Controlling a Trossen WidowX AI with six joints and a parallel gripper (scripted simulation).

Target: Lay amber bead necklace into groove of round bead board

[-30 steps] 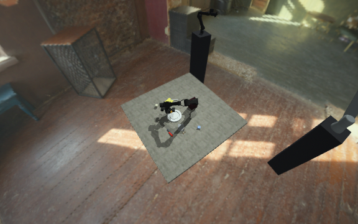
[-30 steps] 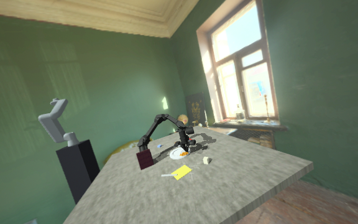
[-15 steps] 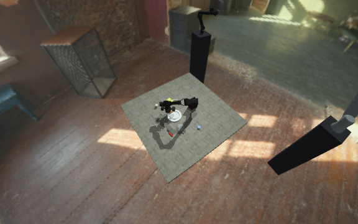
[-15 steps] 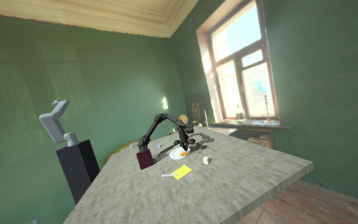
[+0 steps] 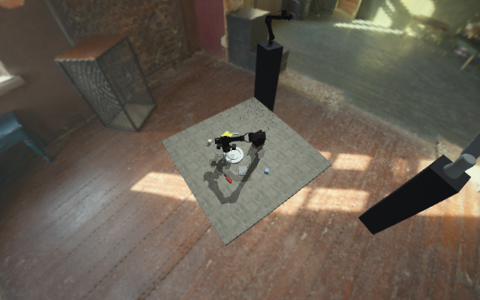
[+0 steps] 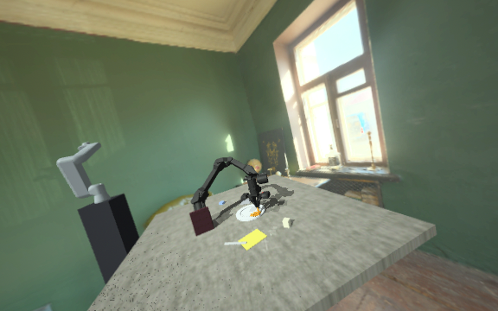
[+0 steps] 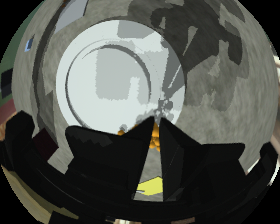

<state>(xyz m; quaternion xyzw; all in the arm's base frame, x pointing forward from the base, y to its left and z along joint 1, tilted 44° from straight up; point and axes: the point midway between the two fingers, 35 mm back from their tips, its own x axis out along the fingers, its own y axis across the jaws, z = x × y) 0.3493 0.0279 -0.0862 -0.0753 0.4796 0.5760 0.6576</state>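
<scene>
Right now the board is 5 cm behind my gripper tip, 5 cm to the left of it and 3 cm below it. Round my gripper tip: grey square: 4 cm behind, 26 cm to the left, 4 cm below; then small white cube: 9 cm ahead, 22 cm to the right, 2 cm below; then yellow card: 10 cm behind, 22 cm to the right, 4 cm below.
</scene>
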